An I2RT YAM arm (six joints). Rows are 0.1 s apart.
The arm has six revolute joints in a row. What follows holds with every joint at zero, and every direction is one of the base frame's.
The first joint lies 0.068 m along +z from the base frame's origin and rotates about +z.
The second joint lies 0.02 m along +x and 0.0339 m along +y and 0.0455 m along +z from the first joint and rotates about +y.
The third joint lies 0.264 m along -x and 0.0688 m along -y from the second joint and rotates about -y.
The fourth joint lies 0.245 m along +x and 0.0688 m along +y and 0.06 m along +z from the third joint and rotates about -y.
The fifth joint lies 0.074 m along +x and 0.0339 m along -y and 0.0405 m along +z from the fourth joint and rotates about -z.
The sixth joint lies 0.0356 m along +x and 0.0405 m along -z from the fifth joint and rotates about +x.
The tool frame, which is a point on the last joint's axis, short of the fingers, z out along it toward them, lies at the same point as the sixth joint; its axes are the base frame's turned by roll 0, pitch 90 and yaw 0 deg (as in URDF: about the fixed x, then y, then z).
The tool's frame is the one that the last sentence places.
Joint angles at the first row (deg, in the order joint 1, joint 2, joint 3, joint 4, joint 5, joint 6):
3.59 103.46 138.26 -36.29 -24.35 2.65
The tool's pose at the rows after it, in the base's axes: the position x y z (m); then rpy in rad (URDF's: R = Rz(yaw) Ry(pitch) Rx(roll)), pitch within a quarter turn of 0, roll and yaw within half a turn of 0:
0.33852 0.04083 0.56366 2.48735 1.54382 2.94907
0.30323 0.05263 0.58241 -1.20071 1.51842 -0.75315
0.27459 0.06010 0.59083 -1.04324 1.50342 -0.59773
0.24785 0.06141 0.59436 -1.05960 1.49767 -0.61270
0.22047 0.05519 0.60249 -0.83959 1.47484 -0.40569
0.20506 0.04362 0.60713 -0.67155 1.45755 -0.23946
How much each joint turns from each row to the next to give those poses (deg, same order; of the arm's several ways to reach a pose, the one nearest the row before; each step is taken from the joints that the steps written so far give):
1.06 -2.03 -0.37 -1.50 2.55 -2.20
3.16 -4.38 -0.33 -1.58 3.95 -2.90
2.64 -4.30 -2.28 -1.15 2.73 -0.36
1.58 -4.58 -3.26 -1.22 1.49 -0.35
0.02 -3.87 -1.15 -1.06 0.71 -0.10
-2.64 -2.47 -0.97 0.00 -2.54 0.62

